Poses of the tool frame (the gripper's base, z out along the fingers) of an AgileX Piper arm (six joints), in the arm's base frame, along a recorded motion.
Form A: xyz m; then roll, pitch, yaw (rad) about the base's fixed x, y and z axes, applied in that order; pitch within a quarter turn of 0, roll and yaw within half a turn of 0.
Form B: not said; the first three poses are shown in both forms.
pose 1, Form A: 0.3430, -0.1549, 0.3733, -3.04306, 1.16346, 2.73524
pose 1, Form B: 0.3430, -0.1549, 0.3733, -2.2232, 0.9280, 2.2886
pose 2, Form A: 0.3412, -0.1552, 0.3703, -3.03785, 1.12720, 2.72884
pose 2, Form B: 0.3412, -0.1552, 0.3703, -2.2523, 0.8969, 2.3241
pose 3, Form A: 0.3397, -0.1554, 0.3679, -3.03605, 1.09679, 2.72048
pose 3, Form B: 0.3397, -0.1554, 0.3679, -2.2733, 0.8702, 2.3519
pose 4, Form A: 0.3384, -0.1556, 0.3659, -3.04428, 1.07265, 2.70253
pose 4, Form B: 0.3384, -0.1556, 0.3659, -2.2836, 0.8482, 2.3732
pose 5, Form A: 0.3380, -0.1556, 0.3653, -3.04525, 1.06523, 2.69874
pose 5, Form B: 0.3380, -0.1556, 0.3653, -2.2872, 0.8415, 2.3795
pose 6, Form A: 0.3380, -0.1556, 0.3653, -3.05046, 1.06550, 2.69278
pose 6, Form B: 0.3380, -0.1556, 0.3653, -2.2843, 0.8415, 2.3795
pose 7, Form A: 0.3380, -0.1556, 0.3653, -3.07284, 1.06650, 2.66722
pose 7, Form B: 0.3380, -0.1556, 0.3653, -2.2719, 0.8415, 2.3795
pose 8, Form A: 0.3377, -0.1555, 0.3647, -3.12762, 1.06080, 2.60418
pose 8, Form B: 0.3377, -0.1555, 0.3647, -2.2473, 0.8368, 2.3872
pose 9, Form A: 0.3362, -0.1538, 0.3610, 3.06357, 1.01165, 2.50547
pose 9, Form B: 0.3362, -0.1538, 0.3610, -2.2403, 0.8127, 2.4483
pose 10, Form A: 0.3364, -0.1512, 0.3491, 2.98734, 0.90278, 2.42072
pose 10, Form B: 0.3364, -0.1512, 0.3491, -2.2627, 0.7535, 2.5667
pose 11, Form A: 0.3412, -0.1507, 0.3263, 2.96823, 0.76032, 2.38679
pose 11, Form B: 0.3412, -0.1507, 0.3263, -2.3021, 0.6594, 2.6977
